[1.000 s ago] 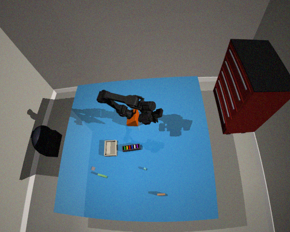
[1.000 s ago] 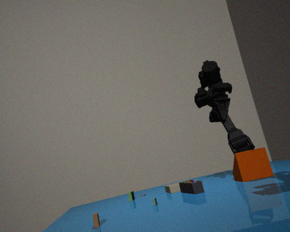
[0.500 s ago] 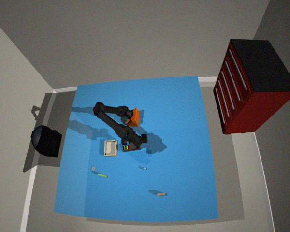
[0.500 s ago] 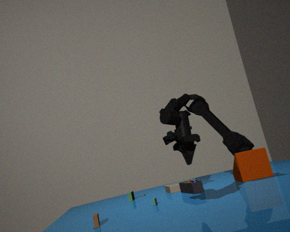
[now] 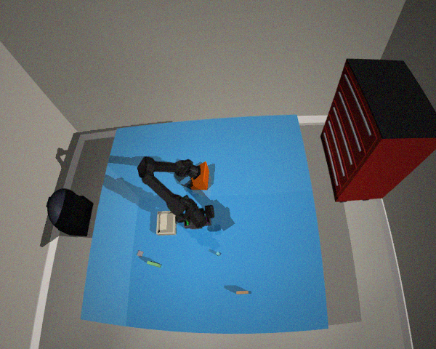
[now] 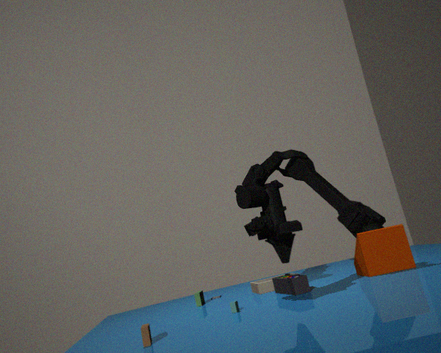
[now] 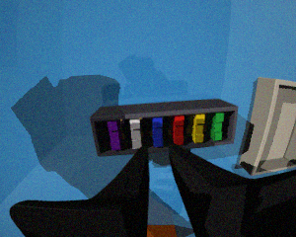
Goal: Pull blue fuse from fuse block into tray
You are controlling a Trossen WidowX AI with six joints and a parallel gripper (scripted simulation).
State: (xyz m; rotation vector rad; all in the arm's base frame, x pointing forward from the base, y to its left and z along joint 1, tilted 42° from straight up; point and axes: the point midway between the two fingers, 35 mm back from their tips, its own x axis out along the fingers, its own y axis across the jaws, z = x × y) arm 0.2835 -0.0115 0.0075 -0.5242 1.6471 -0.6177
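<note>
My gripper tip is now 50 mm above the blue fuse. The rest, counted from my gripper tip: beige tray (20 mm behind, 190 mm to the right, 70 mm below).
</note>
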